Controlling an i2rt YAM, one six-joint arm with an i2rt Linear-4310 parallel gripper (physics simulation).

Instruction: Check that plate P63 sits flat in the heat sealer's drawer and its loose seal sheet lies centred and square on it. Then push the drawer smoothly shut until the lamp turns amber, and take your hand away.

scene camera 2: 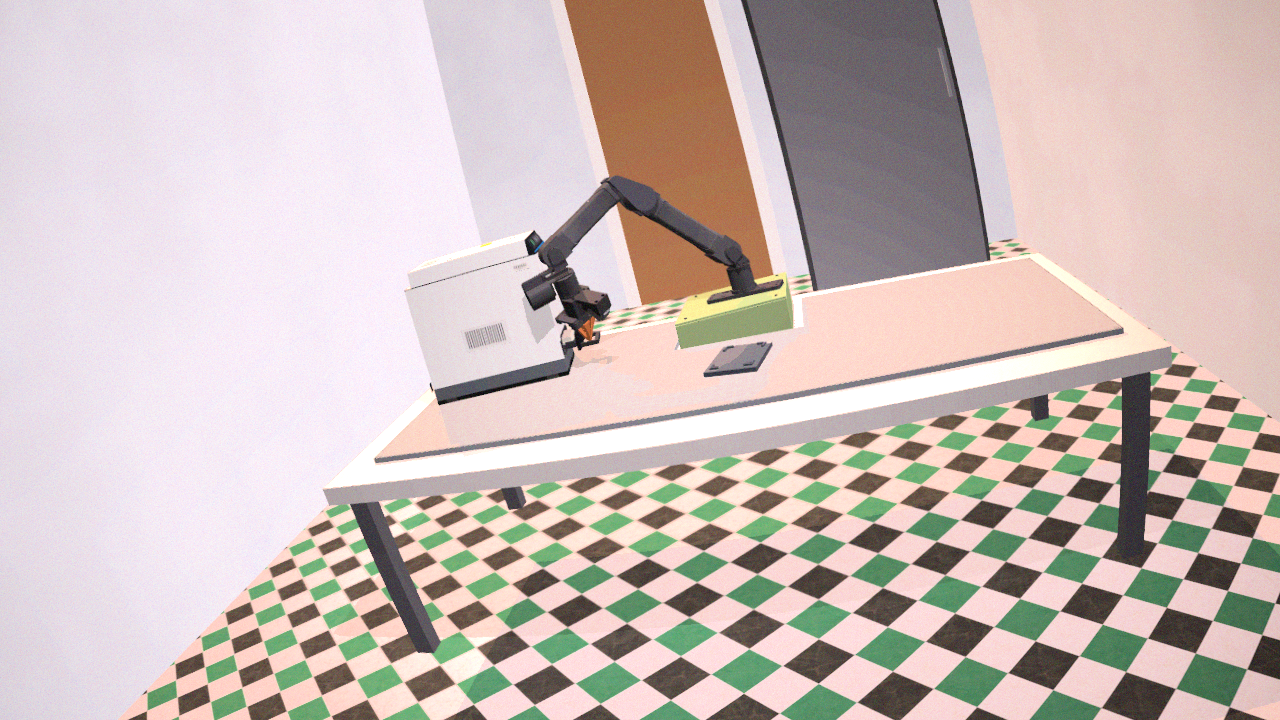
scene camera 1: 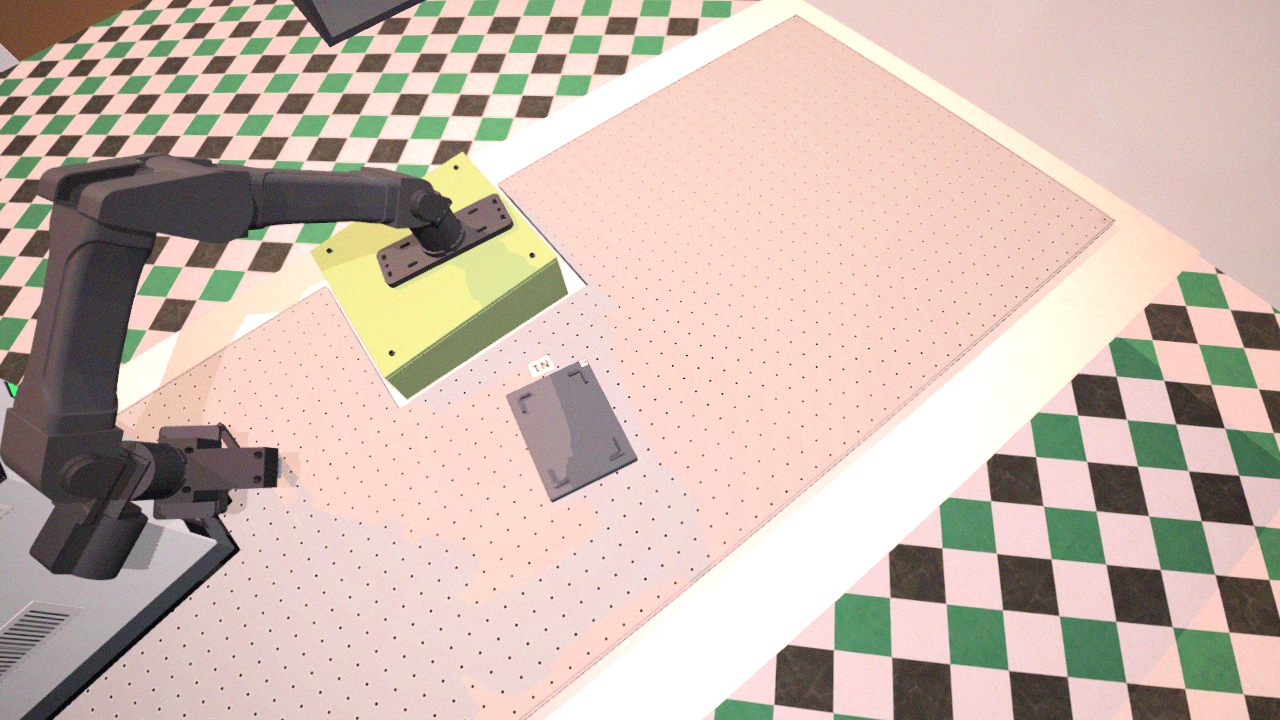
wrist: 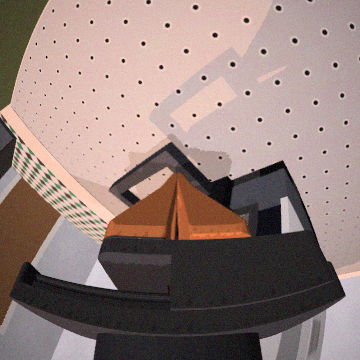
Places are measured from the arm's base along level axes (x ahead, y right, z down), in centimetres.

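Pixels of known places: gripper, fingertip midpoint: (scene camera 2: 589,339) (wrist: 176,180); arm's base, origin of the base link: (scene camera 2: 745,293) (scene camera 1: 445,241).
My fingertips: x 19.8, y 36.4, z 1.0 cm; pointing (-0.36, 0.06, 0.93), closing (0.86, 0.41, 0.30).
Observation:
Ahead of a thing's pixels: the offset from my fingertips to its top centre. "spot": to the spot under its first point. Level surfaces: height alone.
The white heat sealer {dz -29.3, dx +4.9, dy +23.9 cm} (scene camera 2: 487,313) (scene camera 1: 107,617) stands at the table's left end; a small green glow {spot: dz -20.0, dx -7.7, dy +9.5 cm} (scene camera 1: 10,389) shows at its edge in scene camera 1. My gripper (wrist: 176,180) (scene camera 2: 586,333) is shut and empty, orange fingertips together, pointing down in front of the sealer. A dark loop-shaped handle {spot: dz +0.1, dx -2.0, dy -1.4 cm} (wrist: 145,167) shows just beyond the fingertips in the wrist view; I cannot tell whether they touch. Part of the dark drawer {spot: dz +3.5, dx +5.1, dy +5.1 cm} (wrist: 260,187) shows beside it, with a pale strip {spot: dz +0.4, dx +7.7, dy +5.2 cm} (wrist: 291,215) inside. My gripper hides much of the drawer; plate P63 and its seal sheet cannot be made out.
A grey plate holder {dz +4.2, dx +12.7, dy -40.8 cm} (scene camera 1: 572,431) (scene camera 2: 738,359) with corner brackets lies on the perforated mat {dz +6.0 cm} (scene camera 1: 805,223), beside an "IN" label {spot: dz +6.0, dx +2.1, dy -41.0 cm} (scene camera 1: 541,365). The arm's base stands on a yellow-green block (scene camera 1: 483,295) (scene camera 2: 733,324) behind it. The white table edge (scene camera 2: 716,447) runs along the front.

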